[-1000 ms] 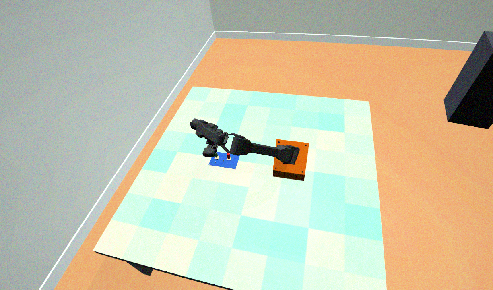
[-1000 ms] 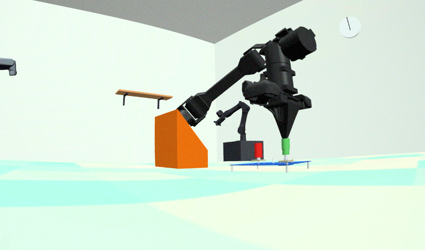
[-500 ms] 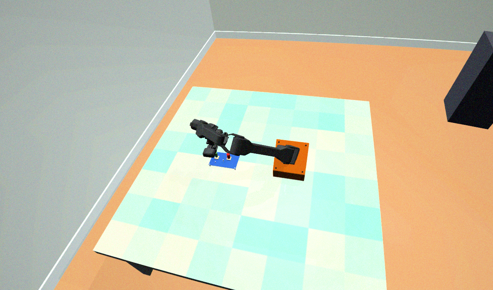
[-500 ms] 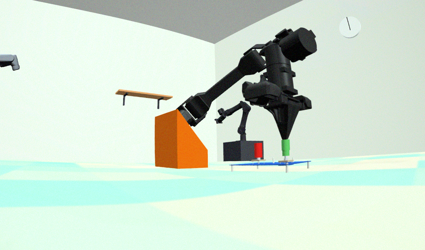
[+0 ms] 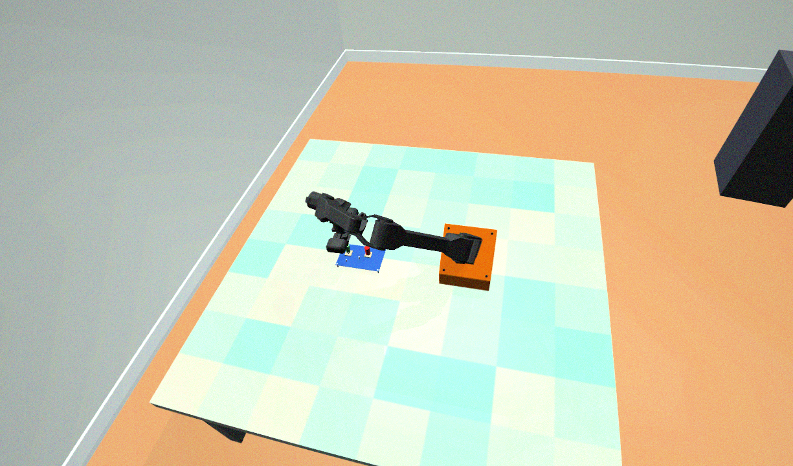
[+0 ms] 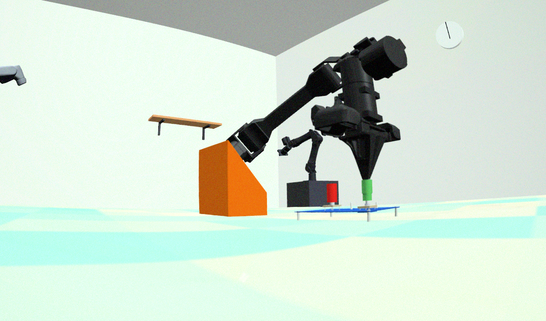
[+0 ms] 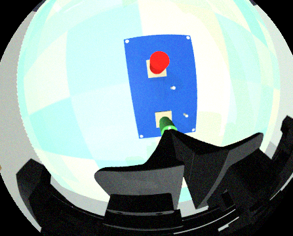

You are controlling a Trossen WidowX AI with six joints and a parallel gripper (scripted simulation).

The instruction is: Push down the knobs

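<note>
Now: gripper tip 1 cm above the green knob. Round my gripper tip: red knob (7 cm behind, 2 cm below, 1 cm to the right).
</note>
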